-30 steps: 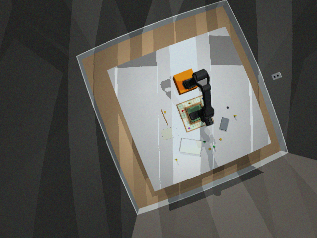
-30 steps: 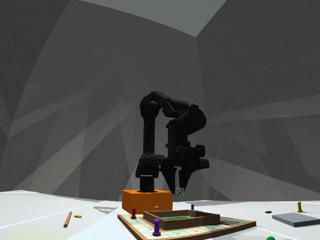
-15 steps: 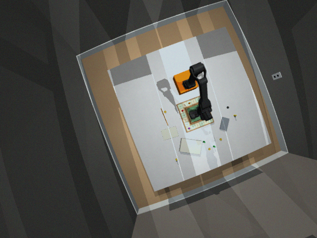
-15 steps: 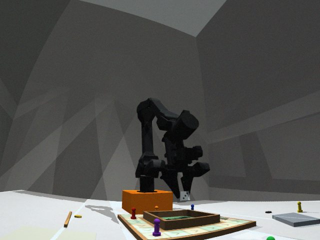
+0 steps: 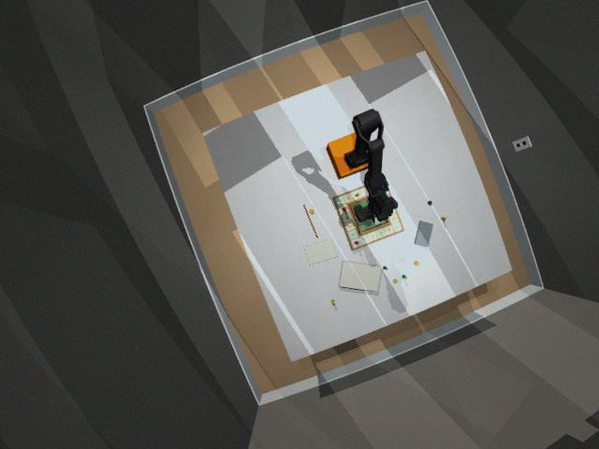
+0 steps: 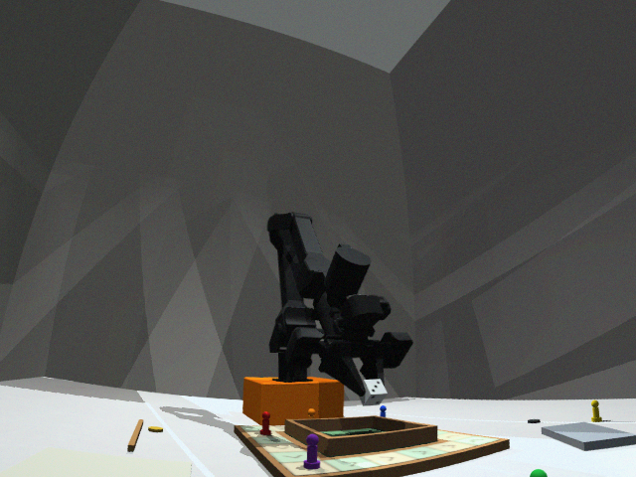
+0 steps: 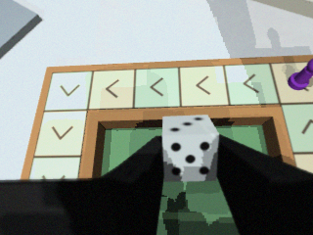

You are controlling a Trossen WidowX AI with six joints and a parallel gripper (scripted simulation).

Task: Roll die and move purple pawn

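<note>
The grey die lies right at my gripper tip. Also, from my gripper tip: purple pawn (120 mm to the right, 50 mm below, 50 mm ahead); red pawn (130 mm behind, 90 mm to the right, 50 mm below); orange pawn (150 mm behind, 50 mm below, 10 mm to the left).
</note>
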